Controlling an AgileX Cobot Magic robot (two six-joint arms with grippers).
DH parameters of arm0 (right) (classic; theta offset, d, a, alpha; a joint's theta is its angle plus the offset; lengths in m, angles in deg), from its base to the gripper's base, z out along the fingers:
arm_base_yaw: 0 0.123 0 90
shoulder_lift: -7.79 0 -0.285 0
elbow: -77.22 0 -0.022 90
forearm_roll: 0 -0.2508 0 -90
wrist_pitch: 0 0 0.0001 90
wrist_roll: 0 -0.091 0 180
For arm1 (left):
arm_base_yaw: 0 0.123 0 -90
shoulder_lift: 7.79 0 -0.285 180
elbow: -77.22 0 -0.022 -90
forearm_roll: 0 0.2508 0 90
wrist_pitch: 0 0 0.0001 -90
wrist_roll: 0 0.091 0 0
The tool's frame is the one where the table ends.
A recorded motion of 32 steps. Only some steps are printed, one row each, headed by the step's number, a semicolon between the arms.
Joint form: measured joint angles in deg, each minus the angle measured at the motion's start. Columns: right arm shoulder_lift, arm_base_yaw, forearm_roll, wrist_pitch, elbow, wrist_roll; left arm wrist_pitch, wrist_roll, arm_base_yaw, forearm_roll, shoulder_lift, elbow.
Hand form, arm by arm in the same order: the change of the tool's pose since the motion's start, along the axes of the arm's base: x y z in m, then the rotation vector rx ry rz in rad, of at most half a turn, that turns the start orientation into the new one. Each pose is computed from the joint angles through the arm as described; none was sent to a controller.
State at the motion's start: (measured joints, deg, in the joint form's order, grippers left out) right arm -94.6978 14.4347 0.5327 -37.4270 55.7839 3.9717; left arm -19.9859 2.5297 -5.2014 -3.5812 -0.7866 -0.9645
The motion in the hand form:
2: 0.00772 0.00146 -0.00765 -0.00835 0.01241 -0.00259; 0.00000 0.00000 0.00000 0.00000 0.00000 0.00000
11: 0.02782 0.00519 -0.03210 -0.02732 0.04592 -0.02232; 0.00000 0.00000 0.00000 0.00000 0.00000 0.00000
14: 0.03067 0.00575 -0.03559 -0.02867 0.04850 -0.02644; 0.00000 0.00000 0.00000 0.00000 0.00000 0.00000
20: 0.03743 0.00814 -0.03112 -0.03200 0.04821 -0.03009; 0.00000 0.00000 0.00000 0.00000 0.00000 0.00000
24: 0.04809 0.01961 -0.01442 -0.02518 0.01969 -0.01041; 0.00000 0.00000 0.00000 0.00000 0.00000 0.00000
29: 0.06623 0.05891 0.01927 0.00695 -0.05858 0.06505; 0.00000 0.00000 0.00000 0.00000 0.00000 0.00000
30: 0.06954 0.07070 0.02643 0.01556 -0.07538 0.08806; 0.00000 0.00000 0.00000 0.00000 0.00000 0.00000
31: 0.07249 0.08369 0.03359 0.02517 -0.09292 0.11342; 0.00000 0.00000 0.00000 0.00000 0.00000 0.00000
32: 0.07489 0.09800 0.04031 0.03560 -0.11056 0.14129; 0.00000 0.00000 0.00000 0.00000 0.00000 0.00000
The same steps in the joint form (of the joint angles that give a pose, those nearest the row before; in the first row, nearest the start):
2: -2.39 0.00 0.53 0.35 1.23 -0.48; 0.00 0.00 0.00 0.00 0.00 0.00
11: -9.12 0.00 2.07 1.67 4.47 -2.66; 0.00 0.00 0.00 0.00 0.00 0.00
14: -10.05 0.00 2.27 1.96 4.94 -3.05; 0.00 0.00 0.00 0.00 0.00 0.00
20: -10.78 0.18 2.64 0.31 7.27 -3.61; 0.00 0.00 0.00 0.00 0.00 0.00
24: -11.02 1.53 2.63 -2.37 11.85 -3.70; 0.00 0.00 0.00 0.00 0.00 0.00
29: -12.58 6.28 2.09 -6.12 21.95 -3.65; 0.00 0.00 0.00 0.00 0.00 0.00
30: -13.26 7.68 1.94 -6.98 24.55 -3.63; 0.00 0.00 0.00 0.00 0.00 0.00
31: -14.07 9.20 1.80 -7.81 27.31 -3.59; 0.00 0.00 0.00 0.00 0.00 0.00
32: -15.03 10.86 1.65 -8.57 30.19 -3.56; 0.00 0.00 0.00 0.00 0.00 0.00

